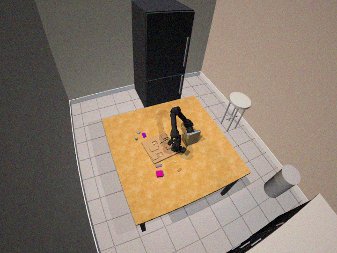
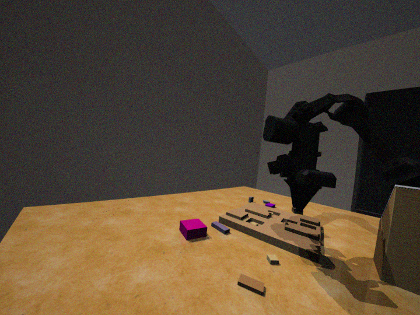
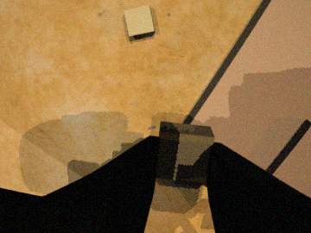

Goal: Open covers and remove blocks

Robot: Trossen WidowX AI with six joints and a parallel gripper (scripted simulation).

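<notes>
Right now my gripper tip is 20 cm short of the lavender block, 11 cm above it and 4 cm to the right of it. From my gripper tip the other things lie so: purple block (38 cm to the right, 20 cm ahead, 11 cm below); then magenta block (23 cm ahead, 12 cm to the left, 10 cm below).
</notes>
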